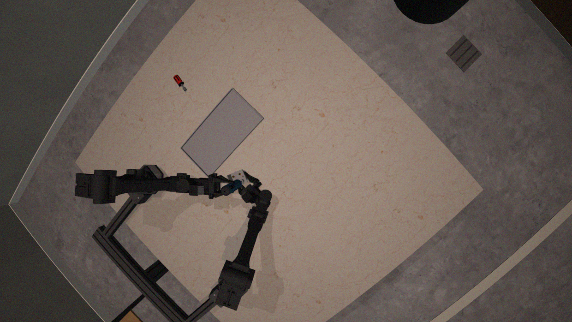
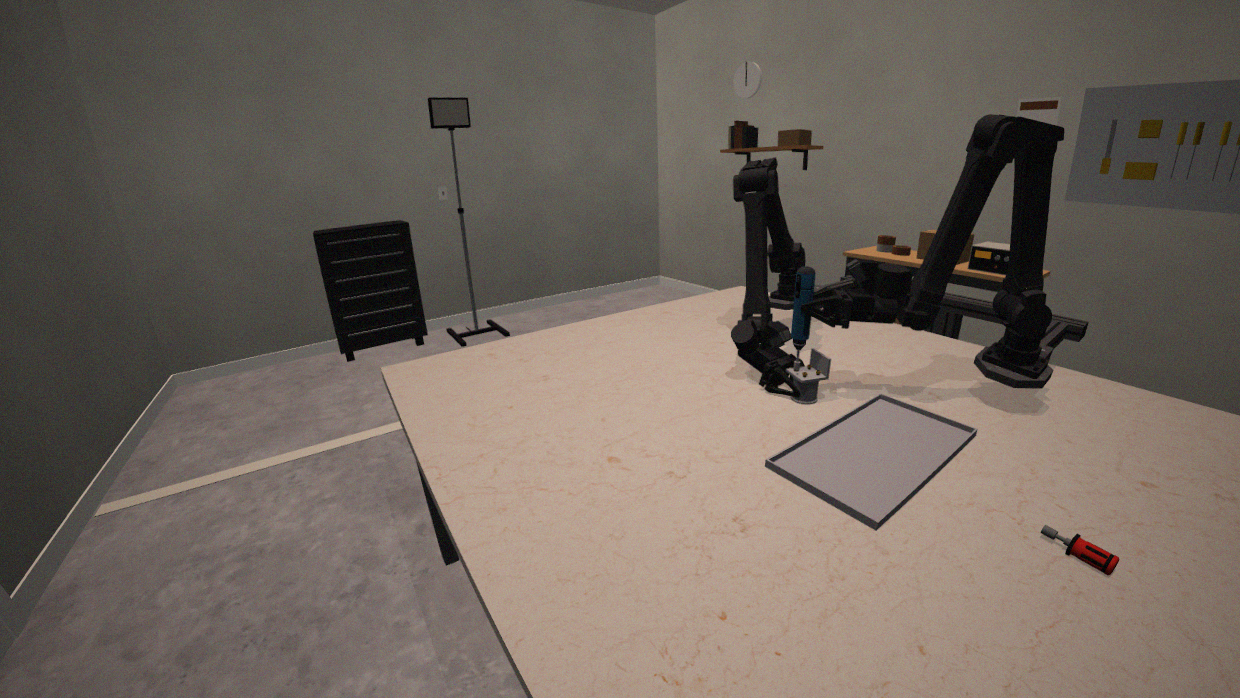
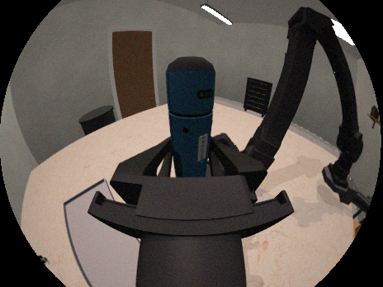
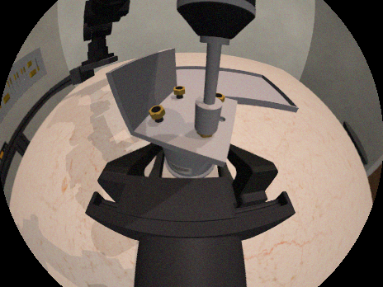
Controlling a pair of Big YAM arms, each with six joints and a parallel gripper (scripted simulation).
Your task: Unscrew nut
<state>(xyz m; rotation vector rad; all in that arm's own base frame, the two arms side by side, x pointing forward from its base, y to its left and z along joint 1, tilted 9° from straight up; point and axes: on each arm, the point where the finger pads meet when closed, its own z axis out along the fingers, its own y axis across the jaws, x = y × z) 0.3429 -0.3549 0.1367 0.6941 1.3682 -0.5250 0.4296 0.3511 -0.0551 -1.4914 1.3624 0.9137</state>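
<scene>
Now: the joint module 10 mm above my right hand. The rest, counted from my right hand: flat grey tray: 50 mm ahead, 240 mm to the left, 20 mm below; red-handled screwdriver: 50 mm ahead, 580 mm to the left, 10 mm below; grey bracket: 50 mm above.
</scene>
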